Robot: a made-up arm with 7 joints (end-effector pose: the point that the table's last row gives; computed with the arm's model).
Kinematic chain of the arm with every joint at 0, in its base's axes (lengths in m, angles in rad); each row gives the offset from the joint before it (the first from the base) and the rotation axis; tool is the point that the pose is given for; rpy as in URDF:
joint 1: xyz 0 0 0.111 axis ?
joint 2: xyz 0 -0.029 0.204 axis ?
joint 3: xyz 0 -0.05 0.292 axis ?
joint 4: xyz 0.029 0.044 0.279 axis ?
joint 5: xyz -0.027 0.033 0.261 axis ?
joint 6: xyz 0 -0.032 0.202 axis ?
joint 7: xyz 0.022 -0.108 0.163 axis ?
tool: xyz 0 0 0 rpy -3.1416 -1.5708 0
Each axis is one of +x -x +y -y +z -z.
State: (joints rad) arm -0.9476 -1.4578 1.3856 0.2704 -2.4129 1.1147 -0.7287
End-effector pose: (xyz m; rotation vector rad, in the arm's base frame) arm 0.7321 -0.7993 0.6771 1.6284 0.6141 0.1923
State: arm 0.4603 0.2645 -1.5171 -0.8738 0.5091 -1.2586 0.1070
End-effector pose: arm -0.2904 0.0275 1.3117 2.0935 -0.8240 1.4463
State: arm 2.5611 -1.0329 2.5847 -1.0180 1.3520 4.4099 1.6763
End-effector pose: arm -0.4860 0.7544 0.6939 0.8473 -1.6599 2.1211
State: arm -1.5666 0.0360 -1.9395 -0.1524 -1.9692 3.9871 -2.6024
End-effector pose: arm 0.1128 -0.0766 1.1938 0.3693 -2.3581 0.5278
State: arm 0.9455 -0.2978 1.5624 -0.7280 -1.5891 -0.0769 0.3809
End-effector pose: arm 0.6095 -0.1634 1.2139 -1.9966 0.1434 -0.6859
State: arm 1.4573 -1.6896 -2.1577 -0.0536 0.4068 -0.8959 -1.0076
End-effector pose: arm 0.3388 1.0970 0.2645 0.9520 0.9607 -0.2956
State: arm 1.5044 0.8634 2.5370 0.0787 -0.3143 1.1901 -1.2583
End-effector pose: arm 0.0932 -0.7904 1.1380 1.2280 -0.0123 -0.7462
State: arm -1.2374 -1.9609 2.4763 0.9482 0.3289 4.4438 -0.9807
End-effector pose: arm 0.4377 -0.6463 0.3807 0.0407 -2.2762 -0.6322
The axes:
joint 1: +z
joint 2: -y
joint 3: +z
joint 4: +y
joint 5: +z
joint 6: -y
joint 7: +x

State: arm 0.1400 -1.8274 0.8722 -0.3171 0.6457 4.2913 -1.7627
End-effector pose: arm 0.9365 0.1400 0.0576 0.3320 -1.4555 0.1535
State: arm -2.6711 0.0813 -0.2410 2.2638 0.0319 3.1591 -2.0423
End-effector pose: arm -0.2983 0.0827 0.7466 0.5971 -0.3398 -1.7553
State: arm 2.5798 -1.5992 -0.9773 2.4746 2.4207 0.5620 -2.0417
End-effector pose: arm 0.1331 0.2288 0.0240 1.7744 2.4846 0.5983
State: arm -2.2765 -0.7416 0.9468 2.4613 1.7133 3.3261 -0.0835
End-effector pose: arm -0.0463 -0.1912 0.5195 -0.0979 -1.9855 -0.0619
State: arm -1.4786 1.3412 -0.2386 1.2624 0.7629 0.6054 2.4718
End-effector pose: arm -0.3509 0.5598 1.0477 0.1608 0.8060 -1.3179
